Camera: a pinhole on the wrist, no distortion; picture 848 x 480 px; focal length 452.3 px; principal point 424.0 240.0 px. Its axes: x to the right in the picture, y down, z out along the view. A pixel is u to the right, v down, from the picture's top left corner.
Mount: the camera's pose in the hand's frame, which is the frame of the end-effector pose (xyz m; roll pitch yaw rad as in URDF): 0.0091 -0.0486 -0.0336 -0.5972 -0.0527 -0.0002
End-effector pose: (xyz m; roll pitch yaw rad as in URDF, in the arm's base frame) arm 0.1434 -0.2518 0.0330 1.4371 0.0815 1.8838
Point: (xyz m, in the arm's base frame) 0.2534 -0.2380 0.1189
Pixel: 357.0 263.6
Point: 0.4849 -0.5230 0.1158
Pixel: outside the picture
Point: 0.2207 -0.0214 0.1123
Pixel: 815.8 242.1
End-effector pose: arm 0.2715 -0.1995 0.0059 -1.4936 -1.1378 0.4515
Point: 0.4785 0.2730 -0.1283
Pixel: 466.3 416.5
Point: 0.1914 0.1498 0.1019
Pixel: 585.2 92.6
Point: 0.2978 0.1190 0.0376
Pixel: 555.2 245.1
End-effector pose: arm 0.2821 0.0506 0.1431 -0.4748 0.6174 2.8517
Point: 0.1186 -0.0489 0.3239
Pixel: 434.1 73.2
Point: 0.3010 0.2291 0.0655
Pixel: behind the camera
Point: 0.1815 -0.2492 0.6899
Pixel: 193.9 52.1
